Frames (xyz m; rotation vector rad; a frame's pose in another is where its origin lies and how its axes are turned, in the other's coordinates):
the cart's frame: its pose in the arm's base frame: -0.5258 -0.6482 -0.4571 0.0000 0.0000 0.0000
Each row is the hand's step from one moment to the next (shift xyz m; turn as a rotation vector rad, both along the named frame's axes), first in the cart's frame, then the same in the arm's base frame.
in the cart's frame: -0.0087 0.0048 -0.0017 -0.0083 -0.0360 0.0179
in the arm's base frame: -0.0087 0.0048 -0.0017 -0.0083 -0.0360 0.0179
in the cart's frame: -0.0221 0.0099 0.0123 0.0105 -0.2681 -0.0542
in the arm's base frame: -0.0221 0.0099 0.0123 0.0105 -0.2681 -0.0542
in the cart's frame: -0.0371 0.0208 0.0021 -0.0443 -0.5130 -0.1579
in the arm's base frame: -0.0371 0.0208 0.0021 -0.0443 -0.5130 -0.1579
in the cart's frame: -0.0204 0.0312 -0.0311 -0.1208 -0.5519 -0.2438
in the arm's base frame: -0.0204 0.0312 -0.0311 -0.1208 -0.5519 -0.2438
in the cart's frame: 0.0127 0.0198 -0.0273 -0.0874 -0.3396 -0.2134
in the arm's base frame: 0.0127 0.0198 -0.0273 -0.0874 -0.3396 -0.2134
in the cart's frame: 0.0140 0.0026 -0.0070 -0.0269 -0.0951 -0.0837
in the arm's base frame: 0.0140 0.0026 -0.0070 -0.0269 -0.0951 -0.0837
